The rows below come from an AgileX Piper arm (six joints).
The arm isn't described. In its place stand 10 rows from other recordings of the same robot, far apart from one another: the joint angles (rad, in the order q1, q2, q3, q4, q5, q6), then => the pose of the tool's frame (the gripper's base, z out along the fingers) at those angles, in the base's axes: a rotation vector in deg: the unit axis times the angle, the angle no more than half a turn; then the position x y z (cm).
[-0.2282 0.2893 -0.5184 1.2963 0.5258 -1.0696] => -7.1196, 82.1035, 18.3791, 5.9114, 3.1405, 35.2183
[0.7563 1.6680 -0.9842 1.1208 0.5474 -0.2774] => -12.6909, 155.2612, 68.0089, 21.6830, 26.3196, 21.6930
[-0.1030 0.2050 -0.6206 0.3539 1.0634 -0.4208] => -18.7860, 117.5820, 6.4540, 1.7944, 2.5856, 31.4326
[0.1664 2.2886 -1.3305 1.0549 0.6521 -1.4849] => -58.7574, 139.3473, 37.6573, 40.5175, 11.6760, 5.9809
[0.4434 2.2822 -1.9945 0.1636 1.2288 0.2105] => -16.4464, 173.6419, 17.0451, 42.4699, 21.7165, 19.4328
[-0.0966 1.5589 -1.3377 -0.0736 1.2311 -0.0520] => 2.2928, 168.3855, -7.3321, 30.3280, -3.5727, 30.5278
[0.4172 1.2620 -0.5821 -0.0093 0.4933 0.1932] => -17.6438, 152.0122, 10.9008, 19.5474, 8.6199, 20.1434
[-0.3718 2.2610 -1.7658 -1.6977 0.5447 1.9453] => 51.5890, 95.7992, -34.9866, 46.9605, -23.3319, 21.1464
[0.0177 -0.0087 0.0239 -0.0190 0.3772 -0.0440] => -3.9888, 107.4178, -2.1090, 5.2589, 0.0294, 17.1787
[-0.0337 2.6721 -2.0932 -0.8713 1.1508 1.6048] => 83.6951, 117.9799, -45.4929, 50.5763, -8.0665, 5.2647
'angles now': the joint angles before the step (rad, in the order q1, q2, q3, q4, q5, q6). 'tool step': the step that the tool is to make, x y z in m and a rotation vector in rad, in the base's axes. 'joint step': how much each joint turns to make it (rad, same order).
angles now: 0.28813, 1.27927, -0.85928, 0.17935, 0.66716, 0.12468
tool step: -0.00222, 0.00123, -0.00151, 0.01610, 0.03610, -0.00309
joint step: -0.00001, 0.00209, -0.00032, 0.02530, 0.02880, -0.00001
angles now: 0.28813, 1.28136, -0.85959, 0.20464, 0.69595, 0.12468
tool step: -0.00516, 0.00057, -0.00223, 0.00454, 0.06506, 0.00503
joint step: 0.00001, 0.00000, -0.00087, 0.01859, 0.06314, 0.00181
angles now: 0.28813, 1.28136, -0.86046, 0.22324, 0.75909, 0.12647
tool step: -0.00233, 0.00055, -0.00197, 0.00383, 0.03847, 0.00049
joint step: 0.00001, 0.00359, -0.00003, 0.01140, 0.03258, 0.00313
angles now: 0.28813, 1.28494, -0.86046, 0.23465, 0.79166, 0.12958
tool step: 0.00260, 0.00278, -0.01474, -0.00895, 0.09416, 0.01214
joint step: 0.00000, 0.05296, 0.00317, 0.02060, 0.03992, -0.01157
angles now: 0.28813, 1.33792, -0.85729, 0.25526, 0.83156, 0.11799
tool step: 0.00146, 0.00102, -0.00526, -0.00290, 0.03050, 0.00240
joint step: -0.00002, 0.02071, 0.00002, 0.00627, 0.01019, -0.00270
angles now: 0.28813, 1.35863, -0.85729, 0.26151, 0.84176, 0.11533
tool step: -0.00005, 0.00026, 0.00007, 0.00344, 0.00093, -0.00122
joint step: -0.00001, -0.00002, 0.00000, 0.00404, 0.00002, -0.00044
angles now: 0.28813, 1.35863, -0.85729, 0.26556, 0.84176, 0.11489
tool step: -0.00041, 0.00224, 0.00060, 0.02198, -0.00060, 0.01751
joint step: -0.00002, 0.00000, -0.00002, 0.03475, 0.00030, -0.03404
